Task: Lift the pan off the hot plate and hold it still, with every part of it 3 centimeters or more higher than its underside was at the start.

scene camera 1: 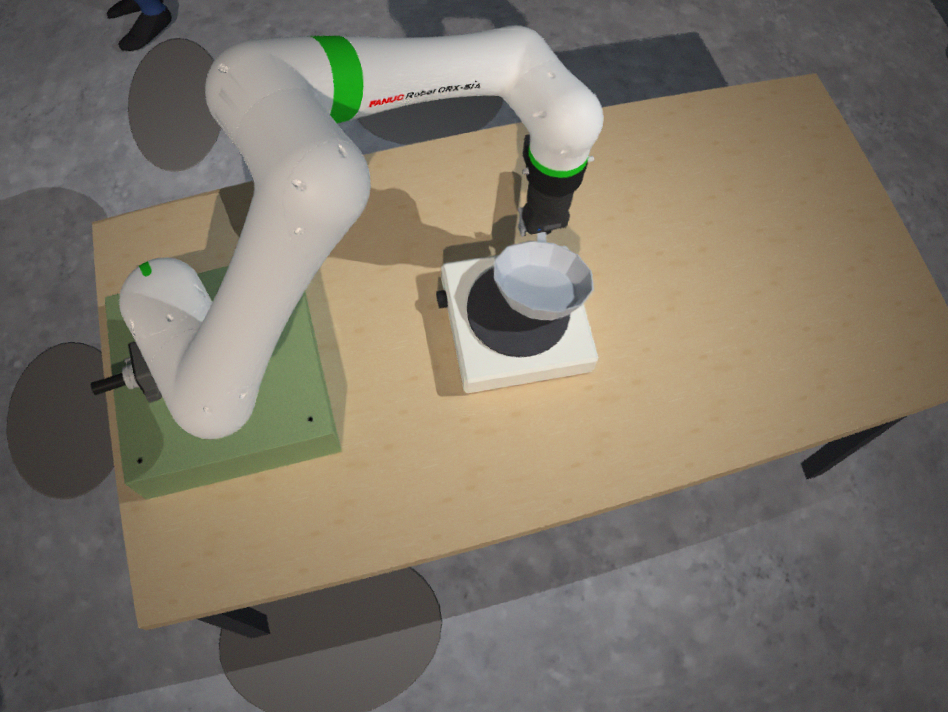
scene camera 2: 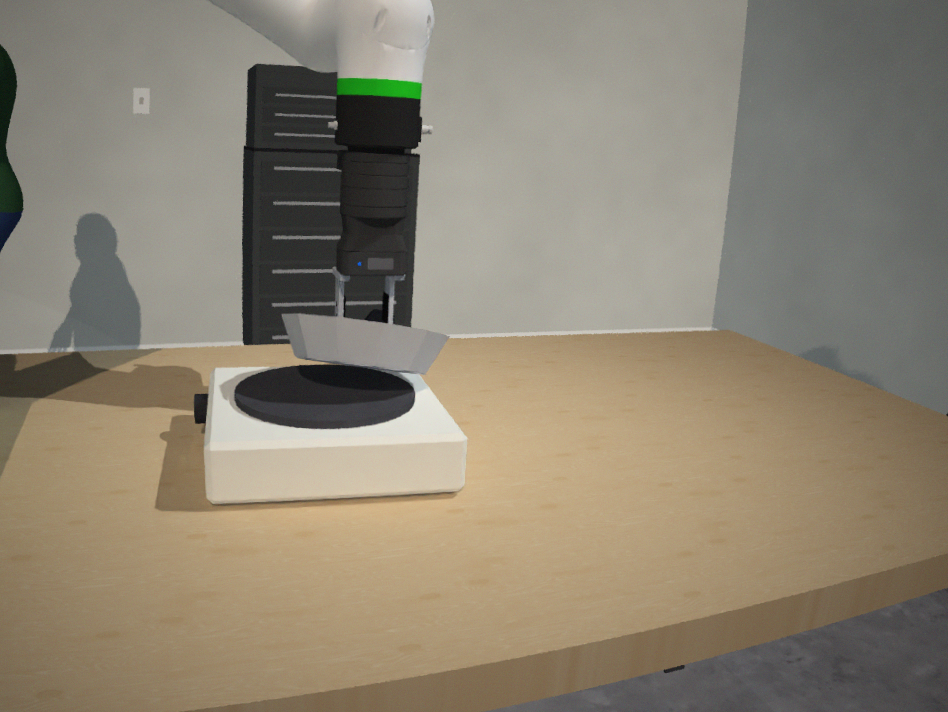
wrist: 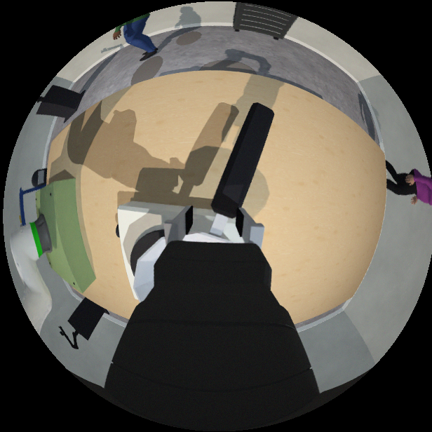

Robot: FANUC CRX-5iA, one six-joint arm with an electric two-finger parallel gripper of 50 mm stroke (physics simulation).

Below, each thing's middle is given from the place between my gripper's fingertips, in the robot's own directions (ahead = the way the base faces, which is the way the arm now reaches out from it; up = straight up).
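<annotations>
There is the white hot plate (scene camera 2: 305, 432), which I find 120 mm to the right of my hand, 80 mm behind it and 70 mm below it. The light grey pan (scene camera 2: 371, 343) is here too, 10 mm to the right of my hand and 20 mm behind it.
</annotations>
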